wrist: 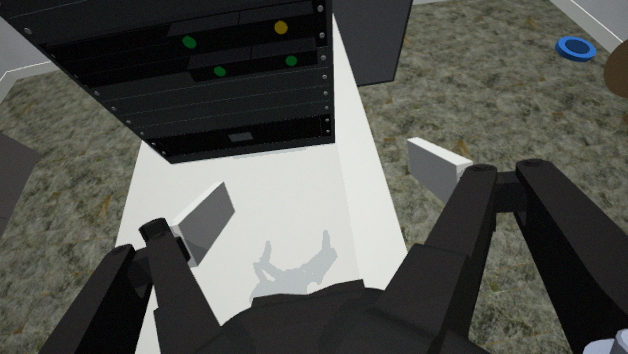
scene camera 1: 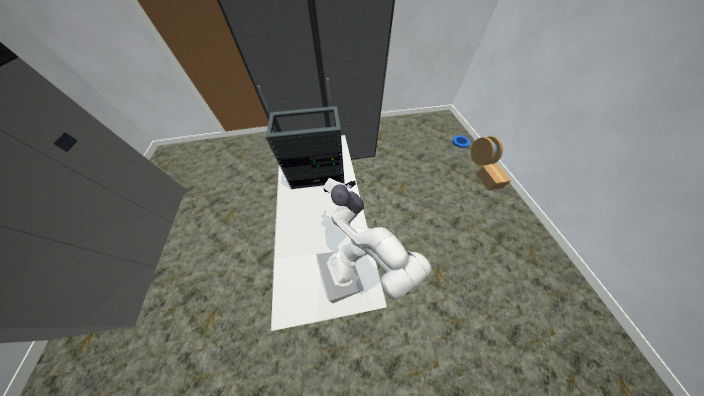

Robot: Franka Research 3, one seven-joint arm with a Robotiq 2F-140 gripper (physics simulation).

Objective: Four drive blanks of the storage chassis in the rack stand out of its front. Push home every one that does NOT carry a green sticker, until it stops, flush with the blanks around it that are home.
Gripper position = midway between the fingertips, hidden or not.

Note:
In view: my gripper [wrist: 316, 177] and a rack [scene camera 1: 300, 154].
The rack shows as well in the wrist view [wrist: 189, 86].

